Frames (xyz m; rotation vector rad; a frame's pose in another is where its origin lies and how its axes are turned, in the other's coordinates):
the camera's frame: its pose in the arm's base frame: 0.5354 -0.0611 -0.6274 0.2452 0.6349 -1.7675
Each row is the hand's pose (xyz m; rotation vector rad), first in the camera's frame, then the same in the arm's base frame.
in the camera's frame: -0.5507 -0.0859 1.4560 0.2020 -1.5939 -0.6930
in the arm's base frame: 0.8483 -0.3696 0.8684 -1.2928 -0.7055 -1.9944
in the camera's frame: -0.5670 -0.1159 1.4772 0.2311 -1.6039 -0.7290
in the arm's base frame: 0.8282 -0.3624 0.9025 -1.3014 -0.7422 -2.0227
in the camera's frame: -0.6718 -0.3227 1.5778 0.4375 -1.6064 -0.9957
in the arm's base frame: 0.6803 -0.2944 1.0958 -1.3156 -0.9674 -2.2598
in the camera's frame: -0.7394 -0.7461 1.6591 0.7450 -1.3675 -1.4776
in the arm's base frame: 0.3143 -0.2101 1.3181 1.0912 1.1042 2.5941
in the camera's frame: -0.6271 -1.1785 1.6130 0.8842 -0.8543 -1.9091
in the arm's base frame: -0.1336 -0.2051 1.3514 0.5785 0.7305 2.4099
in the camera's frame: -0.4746 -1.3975 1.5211 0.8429 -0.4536 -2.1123
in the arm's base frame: -0.3995 -0.2450 1.2658 0.3219 0.4091 2.2926
